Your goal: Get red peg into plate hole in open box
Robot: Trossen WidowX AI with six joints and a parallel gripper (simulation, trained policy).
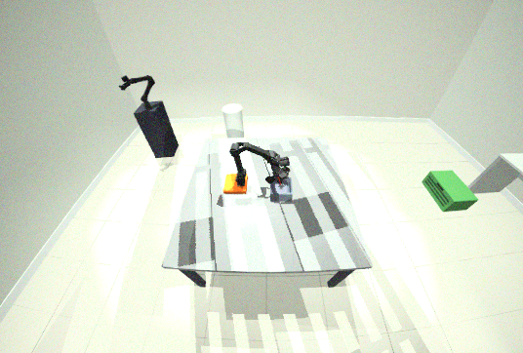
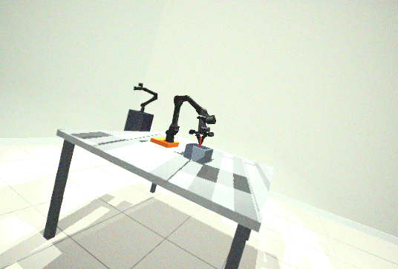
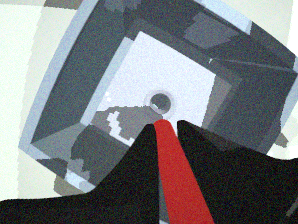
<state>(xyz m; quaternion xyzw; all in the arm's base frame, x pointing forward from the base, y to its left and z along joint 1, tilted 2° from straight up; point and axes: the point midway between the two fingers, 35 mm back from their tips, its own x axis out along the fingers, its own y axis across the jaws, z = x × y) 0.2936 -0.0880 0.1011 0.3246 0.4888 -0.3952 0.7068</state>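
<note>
The red peg lies 20 mm above my gripper tip, 10 mm to the left of it and 10 mm behind it. From my gripper tip the other things lie so: grey box (80 mm below, 10 mm to the right, 10 mm ahead).
</note>
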